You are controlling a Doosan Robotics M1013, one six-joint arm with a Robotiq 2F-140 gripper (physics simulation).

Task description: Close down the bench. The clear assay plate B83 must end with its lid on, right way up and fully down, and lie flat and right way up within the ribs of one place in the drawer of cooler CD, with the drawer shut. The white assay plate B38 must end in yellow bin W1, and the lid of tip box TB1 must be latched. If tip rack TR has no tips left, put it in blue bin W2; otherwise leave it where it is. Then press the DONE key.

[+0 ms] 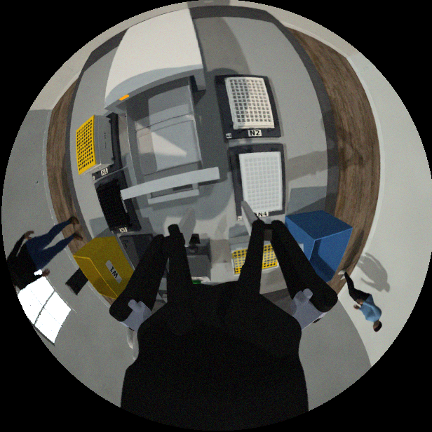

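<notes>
My gripper is open, with nothing between its fingers, in front of the cooler drawer. The drawer is pulled out and no plate shows in it. A pale, translucent-looking plate lies on nest N4, near the right fingertip; whether it has a lid is unclear. A white plate with open wells lies on N2. A yellow-topped rack stands at N1; a black rack sits on the nest in front of it. The tip box shows yellow inside, partly behind the right finger. Bin W1 is yellow.
The white cooler body stands behind the drawer. The blue bin is at the right, beside the tip box. A dark nest lies beside W1. A small grey unit with a black top part stands between the fingers' lower sections.
</notes>
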